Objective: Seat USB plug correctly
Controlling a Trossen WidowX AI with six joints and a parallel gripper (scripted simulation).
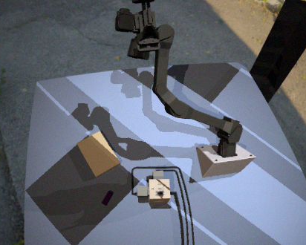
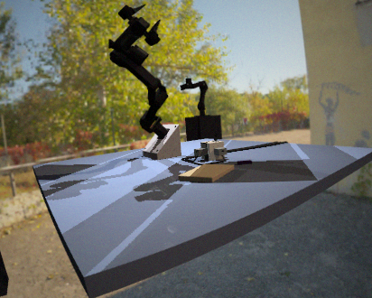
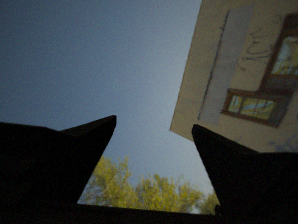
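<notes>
Right now my gripper tip is 19 cm short of the flat tan slab, 6 cm to the right of it and 61 cm above it. Round my gripper tip: small purple block: 16 cm ahead, 27 cm to the left, 61 cm below.
</notes>
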